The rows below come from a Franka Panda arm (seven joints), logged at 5 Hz.
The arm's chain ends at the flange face. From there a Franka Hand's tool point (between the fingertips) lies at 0.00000 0.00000 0.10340 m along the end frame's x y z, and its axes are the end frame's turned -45 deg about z.
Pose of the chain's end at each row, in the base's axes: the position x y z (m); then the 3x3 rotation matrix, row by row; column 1 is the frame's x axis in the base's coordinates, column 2 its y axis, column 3 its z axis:
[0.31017, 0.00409, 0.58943], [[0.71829, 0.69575, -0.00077], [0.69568, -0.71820, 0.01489], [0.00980, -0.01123, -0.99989]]
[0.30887, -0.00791, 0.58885], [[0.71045, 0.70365, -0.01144], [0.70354, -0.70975, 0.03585], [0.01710, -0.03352, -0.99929]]
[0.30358, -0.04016, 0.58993], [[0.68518, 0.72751, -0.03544], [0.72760, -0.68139, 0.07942], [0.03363, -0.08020, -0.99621]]
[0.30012, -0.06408, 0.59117], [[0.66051, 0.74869, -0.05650], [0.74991, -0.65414, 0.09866], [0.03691, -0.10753, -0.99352]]
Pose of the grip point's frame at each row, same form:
[0.31009, 0.00563, 0.48604], [[0.01594, 0.99988, -0.00077], [0.99976, -0.01592, 0.01489], [0.01487, -0.00101, -0.99989]]
[0.30769, -0.00420, 0.48552], [[0.00481, 0.99992, -0.01144], [0.99935, -0.00439, 0.03585], [0.03579, -0.01161, -0.99929]]
[0.29992, -0.03195, 0.48692], [[-0.02993, 0.99892, -0.03544], [0.99631, 0.03268, 0.07942], [0.08049, -0.03293, -0.99621]]
[0.29428, -0.05388, 0.48844], [[-0.06235, 0.99645, -0.05650], [0.99281, 0.06772, 0.09866], [0.10213, -0.04994, -0.99352]]

